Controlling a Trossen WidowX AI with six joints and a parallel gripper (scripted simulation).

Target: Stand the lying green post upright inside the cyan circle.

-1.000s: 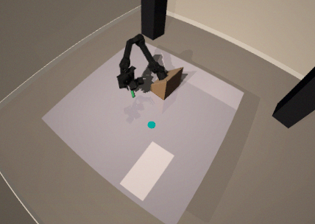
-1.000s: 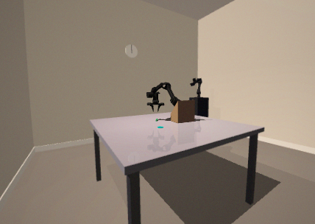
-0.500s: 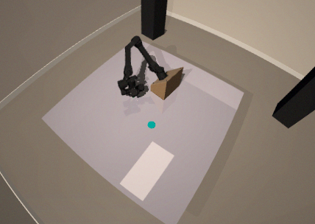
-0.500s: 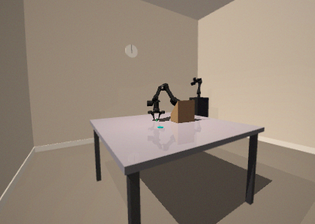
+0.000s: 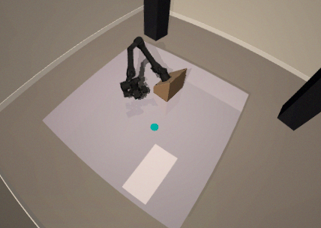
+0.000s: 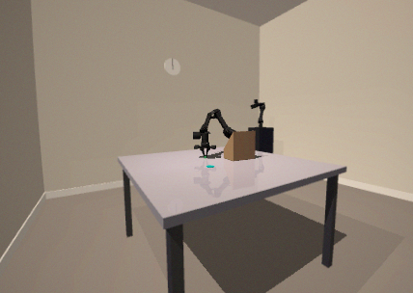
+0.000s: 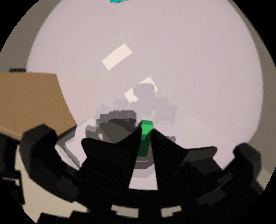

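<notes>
My gripper tip is 290 mm to the right of the cyan circle, 80 mm short of it and 10 mm above it. From my gripper tip the other things lie so: green post (20 mm to the right, 10 mm behind).
</notes>
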